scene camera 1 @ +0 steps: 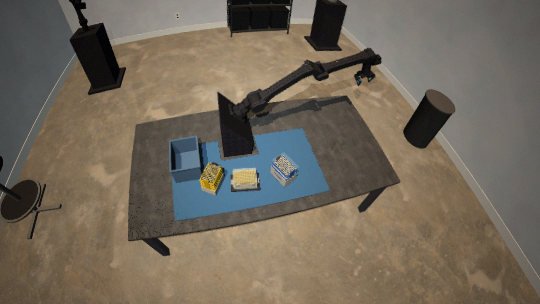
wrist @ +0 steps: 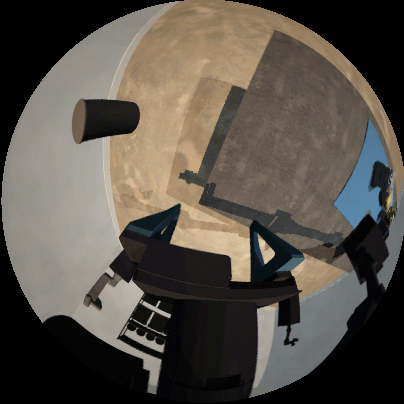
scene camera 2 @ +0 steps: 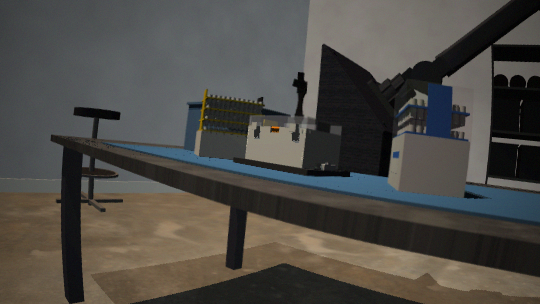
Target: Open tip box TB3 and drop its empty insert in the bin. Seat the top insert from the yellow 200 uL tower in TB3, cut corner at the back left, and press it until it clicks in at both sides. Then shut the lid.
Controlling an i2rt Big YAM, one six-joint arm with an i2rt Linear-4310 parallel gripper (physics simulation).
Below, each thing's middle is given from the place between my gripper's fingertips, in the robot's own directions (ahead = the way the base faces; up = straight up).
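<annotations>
With the blue-and-white tip tower (scene camera 2: 432, 127), my gripper's 400 mm short of it, 690 mm to the left of it and 210 mm above it. Going by their middles, that tower is the nearest to my gripper of the things named here. Then there's the blue bin (scene camera 1: 184, 155), which is a good way ahead of my hand, far to the right of it and a good way below it.
</annotations>
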